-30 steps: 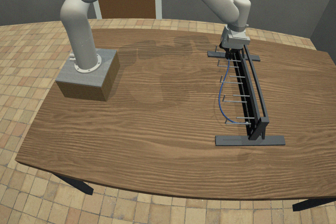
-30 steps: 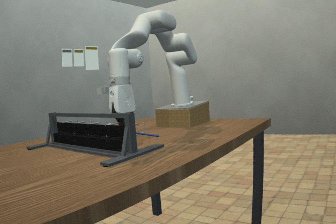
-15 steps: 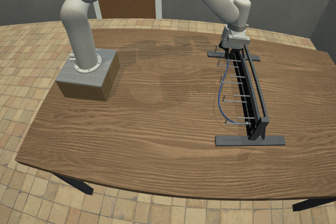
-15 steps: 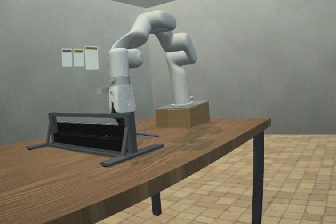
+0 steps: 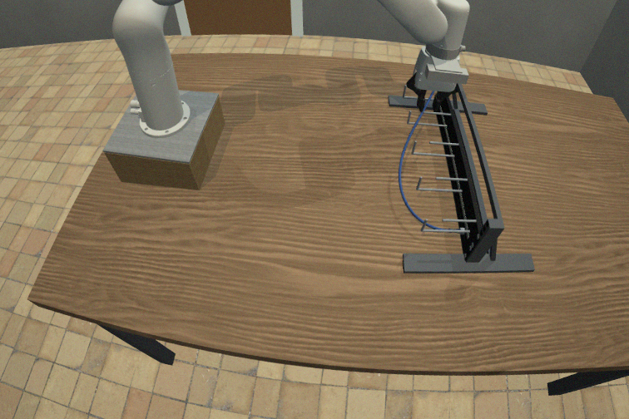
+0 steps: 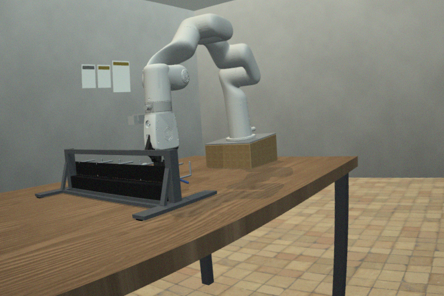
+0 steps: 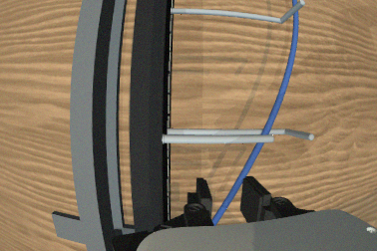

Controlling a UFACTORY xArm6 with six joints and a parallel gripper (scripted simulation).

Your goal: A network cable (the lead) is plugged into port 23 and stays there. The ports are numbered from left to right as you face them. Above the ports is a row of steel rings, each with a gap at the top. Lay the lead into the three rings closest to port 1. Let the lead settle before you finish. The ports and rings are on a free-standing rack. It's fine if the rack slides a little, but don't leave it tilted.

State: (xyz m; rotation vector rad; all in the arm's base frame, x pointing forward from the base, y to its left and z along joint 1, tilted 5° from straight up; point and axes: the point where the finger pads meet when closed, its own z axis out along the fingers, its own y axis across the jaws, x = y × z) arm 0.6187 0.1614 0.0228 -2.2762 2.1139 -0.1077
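The dark grey rack is 70 mm ahead of my hand, 140 mm to the right of it and 20 mm below it.
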